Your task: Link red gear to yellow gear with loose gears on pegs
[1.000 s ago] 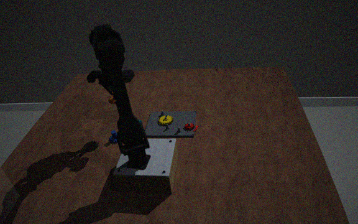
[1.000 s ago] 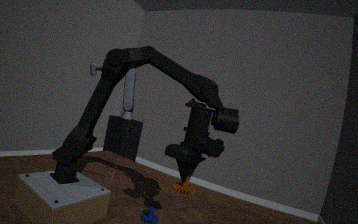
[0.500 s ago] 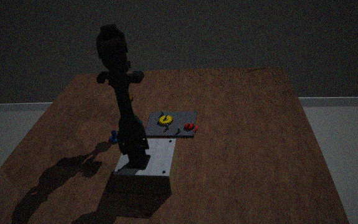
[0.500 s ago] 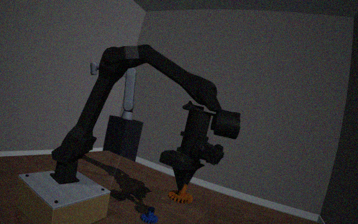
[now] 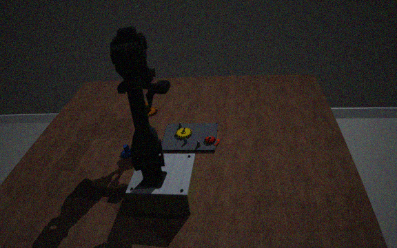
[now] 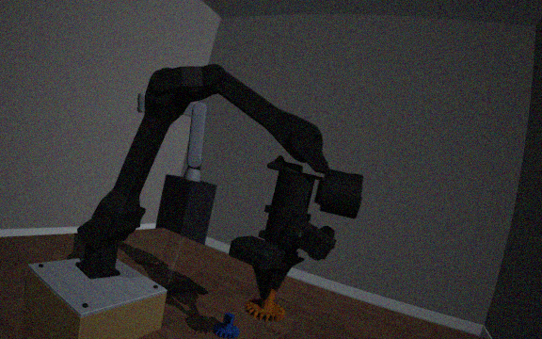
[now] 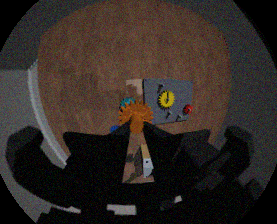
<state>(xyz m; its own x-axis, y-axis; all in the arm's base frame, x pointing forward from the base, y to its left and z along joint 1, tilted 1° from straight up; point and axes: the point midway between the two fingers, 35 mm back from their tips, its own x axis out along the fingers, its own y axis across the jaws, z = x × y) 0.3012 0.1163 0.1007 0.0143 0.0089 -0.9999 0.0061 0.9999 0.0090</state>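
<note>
My gripper tip is 1 cm past the red gear, 23 cm to the left of it and 13 cm above it. Also, from my gripper tip: orange gear 1 cm below; then blue gear 11 cm behind, 7 cm to the left, 13 cm below; then teal gear 2 cm to the left, 13 cm below.
</note>
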